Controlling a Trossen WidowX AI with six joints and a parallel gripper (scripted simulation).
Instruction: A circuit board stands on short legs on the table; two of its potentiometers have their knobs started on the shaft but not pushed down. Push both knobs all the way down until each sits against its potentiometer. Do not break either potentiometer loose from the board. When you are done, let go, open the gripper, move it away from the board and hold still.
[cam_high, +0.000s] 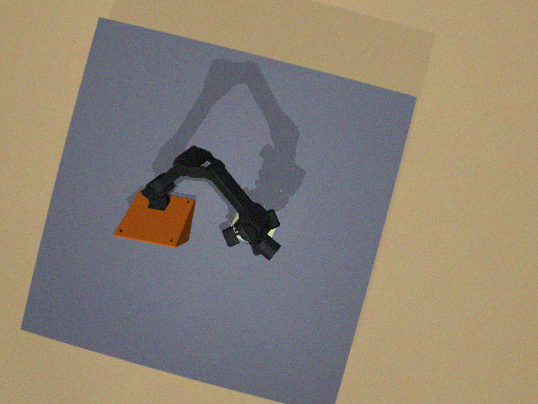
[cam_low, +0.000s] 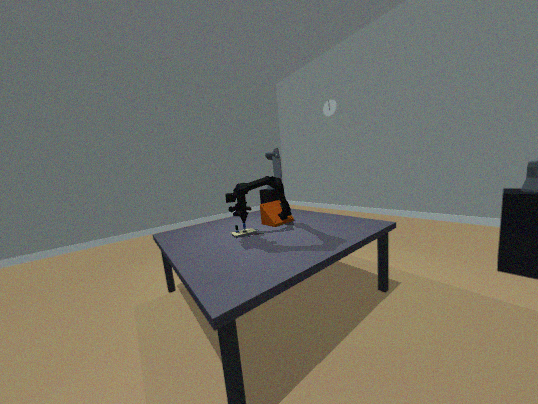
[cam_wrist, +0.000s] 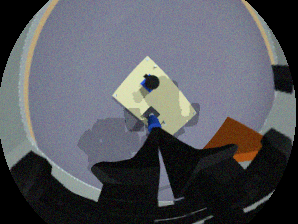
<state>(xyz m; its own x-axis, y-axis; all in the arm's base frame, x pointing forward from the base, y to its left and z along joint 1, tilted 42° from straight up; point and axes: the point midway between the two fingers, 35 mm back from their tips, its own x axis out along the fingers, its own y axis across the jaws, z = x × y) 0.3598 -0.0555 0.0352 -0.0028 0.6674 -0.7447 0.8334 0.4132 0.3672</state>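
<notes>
Now: gripper tip 2 cm above the blue knob. The rest, counted from my gripper tip: black knob 3 cm ahead, 5 cm to the right, 3 cm below.
</notes>
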